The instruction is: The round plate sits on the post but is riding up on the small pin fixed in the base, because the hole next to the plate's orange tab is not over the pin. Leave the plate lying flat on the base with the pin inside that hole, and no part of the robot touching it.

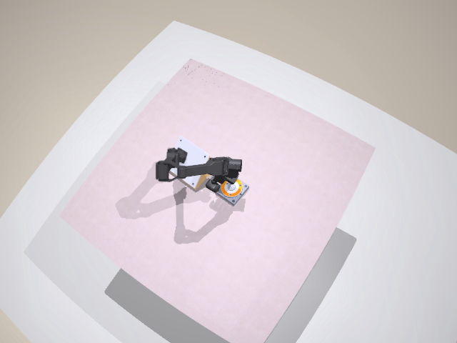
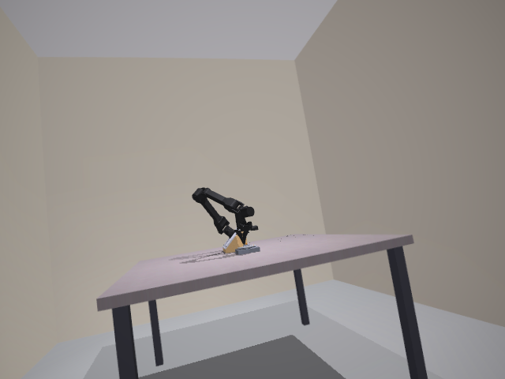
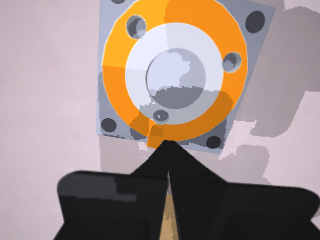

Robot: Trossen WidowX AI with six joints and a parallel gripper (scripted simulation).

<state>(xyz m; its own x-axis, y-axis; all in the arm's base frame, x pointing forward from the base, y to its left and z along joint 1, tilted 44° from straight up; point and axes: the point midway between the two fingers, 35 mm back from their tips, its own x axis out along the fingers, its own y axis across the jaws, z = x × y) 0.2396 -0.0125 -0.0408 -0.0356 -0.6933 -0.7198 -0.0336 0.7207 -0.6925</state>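
Now: gripper tip 30 mm short of the round plate, 10 mm to the right of it and 10 mm above it. From my gripper tip the other things lie so: grey square base (50 mm ahead, 20 mm below).
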